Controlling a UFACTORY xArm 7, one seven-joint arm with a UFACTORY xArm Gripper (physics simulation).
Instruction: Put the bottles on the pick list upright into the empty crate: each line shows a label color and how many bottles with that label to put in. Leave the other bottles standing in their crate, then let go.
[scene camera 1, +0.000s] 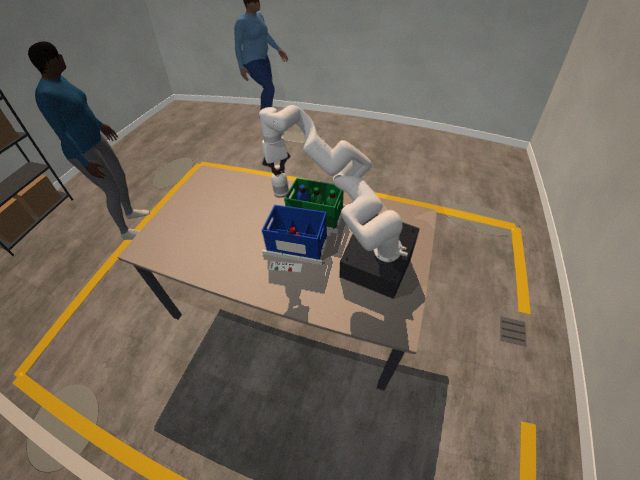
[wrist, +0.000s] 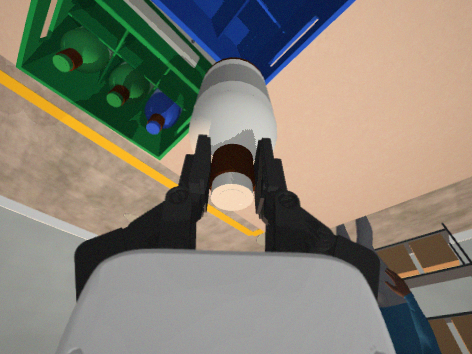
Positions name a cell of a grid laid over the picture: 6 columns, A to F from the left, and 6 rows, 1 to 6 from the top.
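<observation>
My gripper (wrist: C3). Blue bottle (wrist: C2). White bottle (wrist: C2).
</observation>
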